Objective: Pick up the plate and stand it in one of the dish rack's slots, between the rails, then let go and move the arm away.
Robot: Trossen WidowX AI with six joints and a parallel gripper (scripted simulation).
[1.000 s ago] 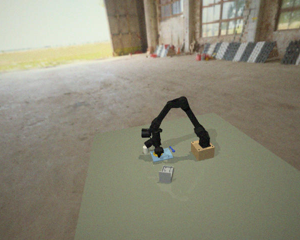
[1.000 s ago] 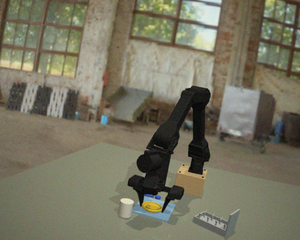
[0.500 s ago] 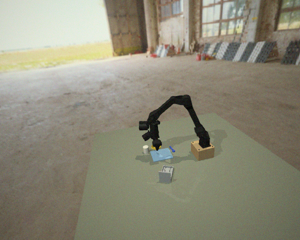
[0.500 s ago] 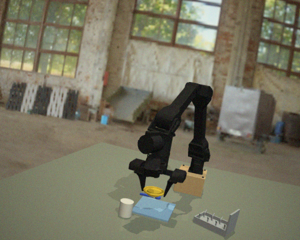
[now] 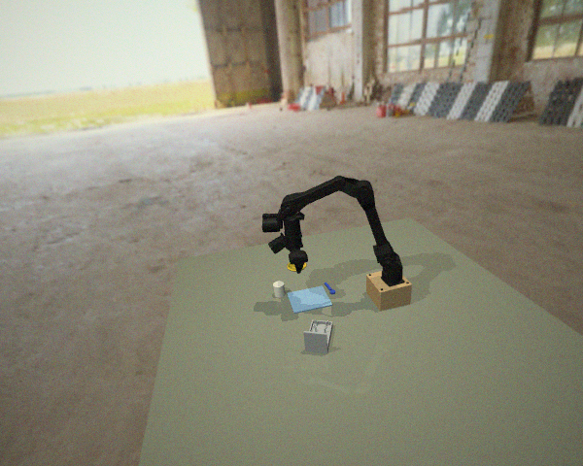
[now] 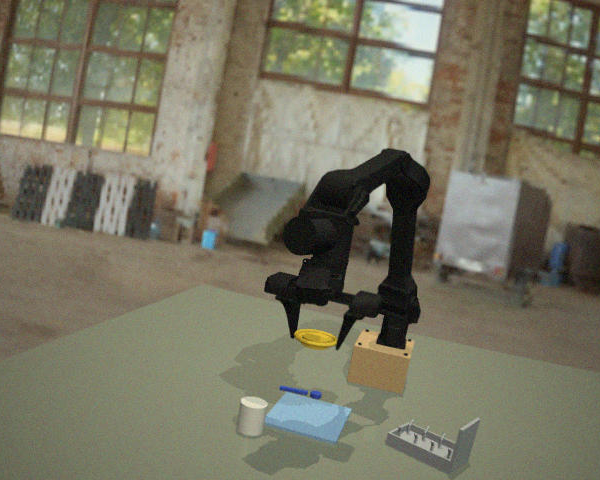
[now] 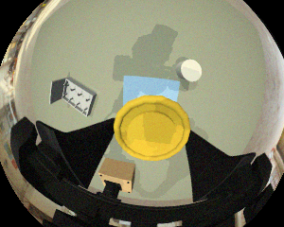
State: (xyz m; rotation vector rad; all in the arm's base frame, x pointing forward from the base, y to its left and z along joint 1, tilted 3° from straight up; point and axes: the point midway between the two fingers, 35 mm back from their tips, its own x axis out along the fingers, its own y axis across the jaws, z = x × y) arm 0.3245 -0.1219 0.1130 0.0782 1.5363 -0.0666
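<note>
My gripper tip is 220 mm to the right of the grey dish rack and 130 mm above it. The rest, counted from my gripper tip: yellow plate: 10 mm above; then light blue mat: 150 mm below, 30 mm behind, 10 mm to the left; then white cylinder: 120 mm below, 70 mm to the right, 70 mm ahead.
</note>
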